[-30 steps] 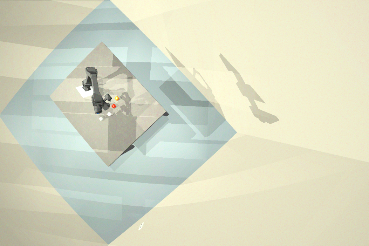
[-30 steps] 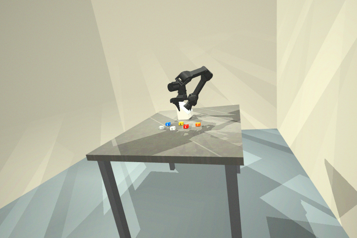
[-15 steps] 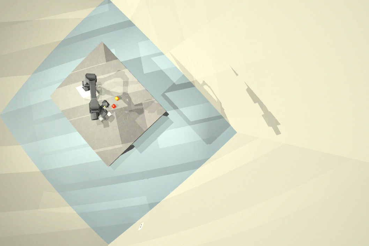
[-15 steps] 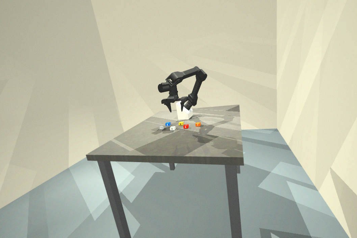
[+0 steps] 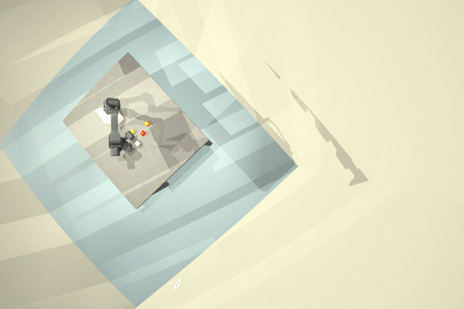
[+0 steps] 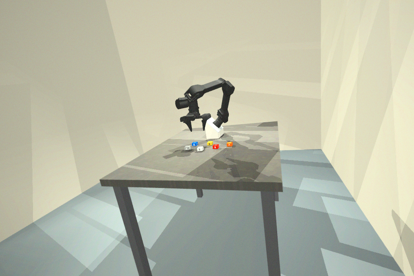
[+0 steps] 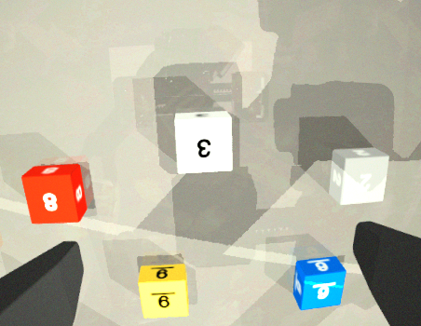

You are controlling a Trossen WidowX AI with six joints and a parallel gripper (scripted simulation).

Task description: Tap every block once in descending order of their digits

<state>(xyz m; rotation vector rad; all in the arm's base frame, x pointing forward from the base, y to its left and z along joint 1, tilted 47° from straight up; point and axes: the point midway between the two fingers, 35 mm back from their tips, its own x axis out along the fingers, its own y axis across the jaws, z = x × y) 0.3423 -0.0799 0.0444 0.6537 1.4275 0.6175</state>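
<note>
The yellow block lies 110 mm behind my gripper tip, 30 mm to the left of it and 120 mm below it. Also, from my gripper tip: blue block 110 mm behind, 80 mm to the right, 120 mm below; white block 120 mm below; red block 30 mm behind, 90 mm to the left, 120 mm below.
</note>
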